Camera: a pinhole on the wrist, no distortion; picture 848 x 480 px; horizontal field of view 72.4 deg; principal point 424.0 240.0 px. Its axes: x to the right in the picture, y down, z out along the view. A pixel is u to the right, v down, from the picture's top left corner.
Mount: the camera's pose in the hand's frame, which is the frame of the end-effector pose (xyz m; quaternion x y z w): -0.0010 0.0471 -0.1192 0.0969 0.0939 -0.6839 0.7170
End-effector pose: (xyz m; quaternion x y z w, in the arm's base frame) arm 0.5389 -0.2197 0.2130 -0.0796 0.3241 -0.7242 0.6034
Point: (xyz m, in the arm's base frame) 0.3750 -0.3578 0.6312
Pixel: 751.4 287.3
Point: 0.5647 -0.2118 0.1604
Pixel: 239.8 257.8
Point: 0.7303 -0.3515 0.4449
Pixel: 281.6 258.1
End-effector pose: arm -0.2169 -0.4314 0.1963 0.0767 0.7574 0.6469 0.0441
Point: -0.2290 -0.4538 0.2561
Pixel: 209.0 327.7
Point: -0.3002 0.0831 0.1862
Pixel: 255.2 418.0
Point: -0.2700 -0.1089 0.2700
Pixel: 158.5 422.1
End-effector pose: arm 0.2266 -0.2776 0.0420 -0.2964 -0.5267 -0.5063 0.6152
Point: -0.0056 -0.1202 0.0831
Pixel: 580.2 241.3
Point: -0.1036 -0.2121 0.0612
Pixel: 795.4 253.9
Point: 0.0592 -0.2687 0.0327
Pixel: 791.1 223.3
